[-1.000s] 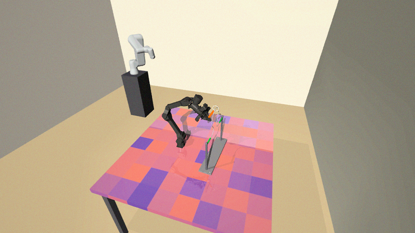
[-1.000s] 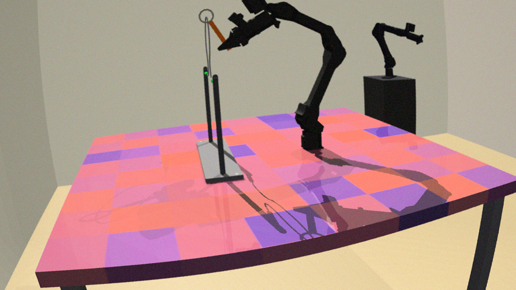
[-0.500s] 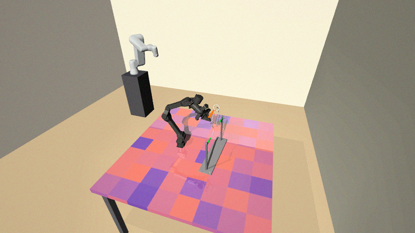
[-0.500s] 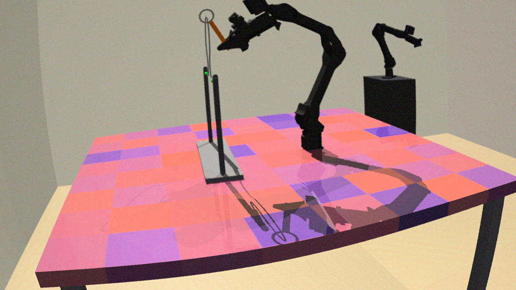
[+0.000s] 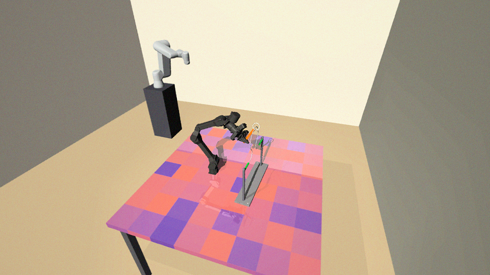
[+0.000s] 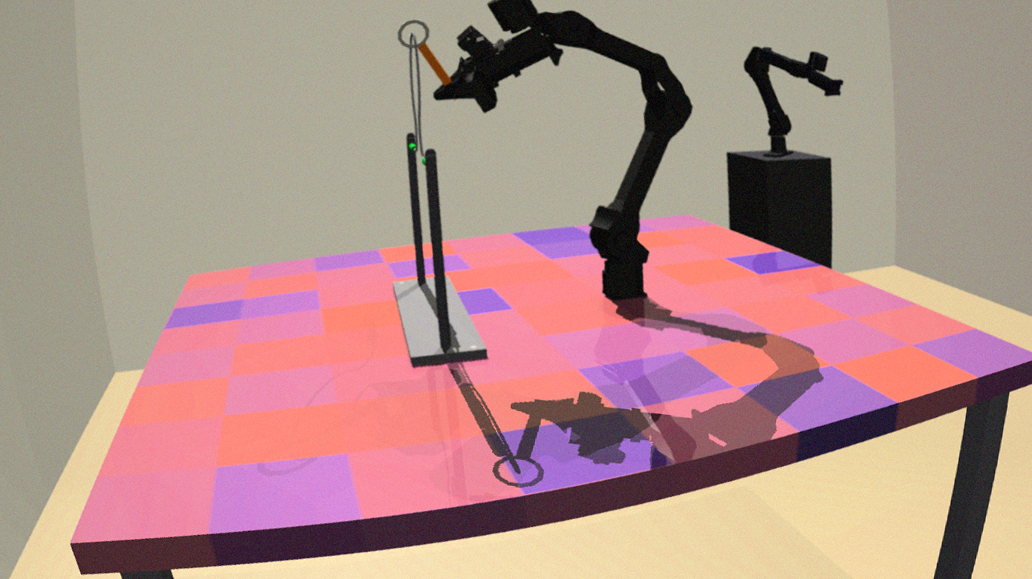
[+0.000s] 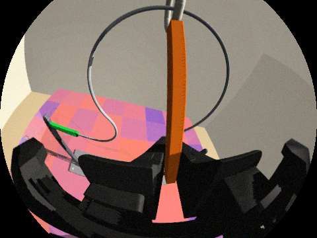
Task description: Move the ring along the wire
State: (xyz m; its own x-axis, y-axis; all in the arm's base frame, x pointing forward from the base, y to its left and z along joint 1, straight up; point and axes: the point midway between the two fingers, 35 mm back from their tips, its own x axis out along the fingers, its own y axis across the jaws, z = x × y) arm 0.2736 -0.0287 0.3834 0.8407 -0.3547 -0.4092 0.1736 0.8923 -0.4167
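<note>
My gripper tip is 80 mm below the ring with orange handle, 30 mm to the right of it and 10 mm short of it.
</note>
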